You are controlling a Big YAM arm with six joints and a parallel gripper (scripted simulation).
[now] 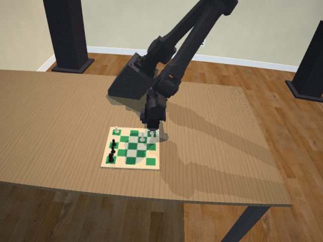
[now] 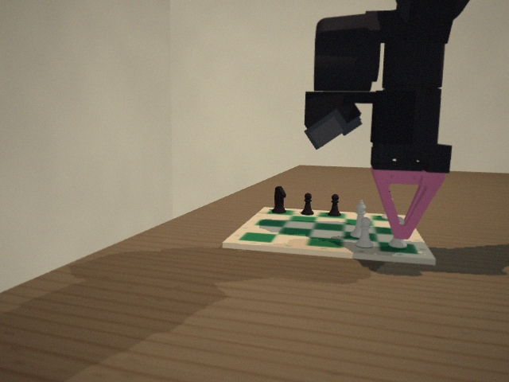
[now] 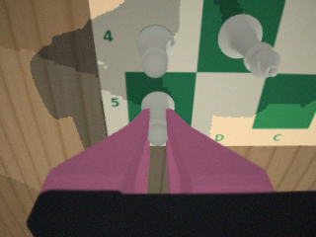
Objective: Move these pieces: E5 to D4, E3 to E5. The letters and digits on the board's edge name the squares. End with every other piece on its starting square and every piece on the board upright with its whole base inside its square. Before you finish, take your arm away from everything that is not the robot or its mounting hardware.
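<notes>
Now: the white bishop 50 mm ahead of my hand and 30 mm to the right of it. From my hand the other things lie so: black knight: 180 mm ahead, 130 mm to the right; then cream chessboard: 90 mm ahead, 70 mm to the right, 20 mm below.
</notes>
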